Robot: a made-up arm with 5 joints. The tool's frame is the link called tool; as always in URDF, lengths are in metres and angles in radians. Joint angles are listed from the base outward.
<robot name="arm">
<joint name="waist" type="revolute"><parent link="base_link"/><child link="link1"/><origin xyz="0.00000 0.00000 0.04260"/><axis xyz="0 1 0"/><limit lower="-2.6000" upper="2.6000"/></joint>
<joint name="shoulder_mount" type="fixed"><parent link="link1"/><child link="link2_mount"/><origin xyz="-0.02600 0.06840 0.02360"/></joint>
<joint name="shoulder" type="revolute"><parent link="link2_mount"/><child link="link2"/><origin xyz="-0.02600 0.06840 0.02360"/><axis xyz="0 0 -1"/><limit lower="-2.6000" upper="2.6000"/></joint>
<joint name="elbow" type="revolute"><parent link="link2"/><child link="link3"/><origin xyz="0.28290 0.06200 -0.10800"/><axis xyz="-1 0 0"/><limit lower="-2.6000" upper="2.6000"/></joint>
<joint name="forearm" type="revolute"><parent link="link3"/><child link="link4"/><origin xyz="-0.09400 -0.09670 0.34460"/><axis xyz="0 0 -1"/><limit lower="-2.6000" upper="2.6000"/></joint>
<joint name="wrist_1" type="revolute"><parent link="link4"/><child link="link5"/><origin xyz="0.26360 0.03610 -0.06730"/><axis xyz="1 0 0"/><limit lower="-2.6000" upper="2.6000"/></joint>
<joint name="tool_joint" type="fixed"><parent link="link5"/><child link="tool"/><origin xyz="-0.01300 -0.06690 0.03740"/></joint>
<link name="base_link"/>
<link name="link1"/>
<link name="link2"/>
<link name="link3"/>
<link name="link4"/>
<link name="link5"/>
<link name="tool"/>
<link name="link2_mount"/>
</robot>
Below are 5 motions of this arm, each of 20 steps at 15 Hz.
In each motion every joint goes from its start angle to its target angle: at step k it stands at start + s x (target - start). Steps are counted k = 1, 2, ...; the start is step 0. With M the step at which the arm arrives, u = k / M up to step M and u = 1 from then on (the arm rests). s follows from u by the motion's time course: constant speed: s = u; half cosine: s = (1 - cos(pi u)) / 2; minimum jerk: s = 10 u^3 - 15 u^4 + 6 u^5.
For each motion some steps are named. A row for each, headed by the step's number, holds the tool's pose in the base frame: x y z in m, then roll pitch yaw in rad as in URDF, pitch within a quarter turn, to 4 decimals.
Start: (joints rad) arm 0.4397 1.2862 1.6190 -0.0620 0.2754
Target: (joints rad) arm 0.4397 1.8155 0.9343 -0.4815 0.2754
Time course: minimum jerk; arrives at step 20
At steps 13, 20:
13: 0.2274 -0.3326 0.0558 -1.2547 0.3315 -1.6645
20: 0.1679 -0.3496 0.1034 -1.0731 0.3675 -1.6902

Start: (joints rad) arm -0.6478 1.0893 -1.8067 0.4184 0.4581
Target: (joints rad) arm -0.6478 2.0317 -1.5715 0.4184 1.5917
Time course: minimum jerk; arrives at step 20
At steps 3, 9, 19, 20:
3: 0.2014 -0.2923 -0.2485 2.8473 0.0224 -0.8941
9: 0.0656 -0.2800 -0.3125 -2.9805 0.2349 -1.1925
19: -0.1381 -0.1722 -0.3874 -2.4035 0.6046 -1.6656
20: -0.1385 -0.1719 -0.3875 -2.4026 0.6054 -1.6666

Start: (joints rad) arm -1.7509 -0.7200 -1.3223 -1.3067 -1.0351
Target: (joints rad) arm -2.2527 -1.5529 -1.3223 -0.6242 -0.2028
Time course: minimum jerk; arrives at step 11
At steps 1, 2, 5, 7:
1: -0.2228 0.1027 0.2821 -1.9663 0.1303 2.7771
2: -0.2273 0.1191 0.2856 -1.9142 0.1387 2.7581
5: -0.2513 0.2911 0.2795 -1.4640 0.2532 2.5283
7: -0.2258 0.4408 0.2252 -1.1740 0.3842 2.2540

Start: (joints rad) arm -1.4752 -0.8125 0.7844 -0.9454 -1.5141
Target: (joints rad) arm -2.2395 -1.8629 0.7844 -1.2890 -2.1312
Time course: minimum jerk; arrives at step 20
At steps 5, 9, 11, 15, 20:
5: -0.0784 0.5991 -0.1757 2.5443 0.1421 0.9388
9: 0.0203 0.4895 -0.3323 1.9466 0.3012 0.7412
11: 0.1030 0.3983 -0.3835 1.5649 0.3279 0.5472
15: 0.2348 0.2306 -0.3846 0.9859 0.2256 0.1901
20: 0.2708 0.1724 -0.3639 0.8160 0.1536 0.0714

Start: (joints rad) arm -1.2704 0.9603 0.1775 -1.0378 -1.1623
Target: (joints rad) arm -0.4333 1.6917 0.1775 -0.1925 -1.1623
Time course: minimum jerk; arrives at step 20
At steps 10, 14, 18, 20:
10: -0.0483 -0.1704 0.4010 -0.7006 -0.5196 -0.8545
14: -0.0704 -0.2752 0.3331 -0.7890 -0.1235 -1.2653
18: -0.1056 -0.3000 0.3111 -0.8975 -0.0032 -1.4817
20: -0.1079 -0.3009 0.3103 -0.9044 0.0019 -1.4943

